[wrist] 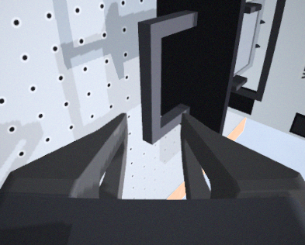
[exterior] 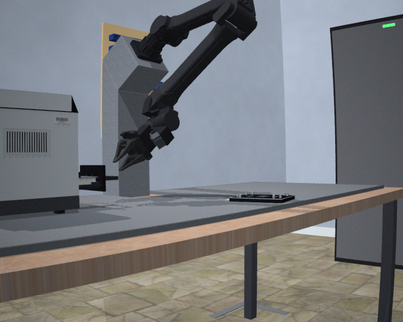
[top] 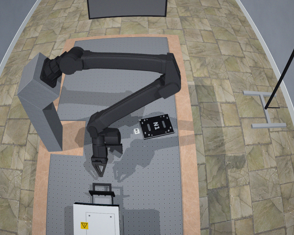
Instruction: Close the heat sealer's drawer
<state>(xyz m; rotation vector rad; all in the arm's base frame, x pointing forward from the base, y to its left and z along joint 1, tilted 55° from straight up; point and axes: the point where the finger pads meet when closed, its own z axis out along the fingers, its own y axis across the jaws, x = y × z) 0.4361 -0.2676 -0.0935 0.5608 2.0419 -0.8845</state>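
The sealer drawer is 150 mm to the right of my hand, 50 mm below it and 10 mm behind it. The rest, counted from my hand: white tag 290 mm to the left, 180 mm ahead, 110 mm below.
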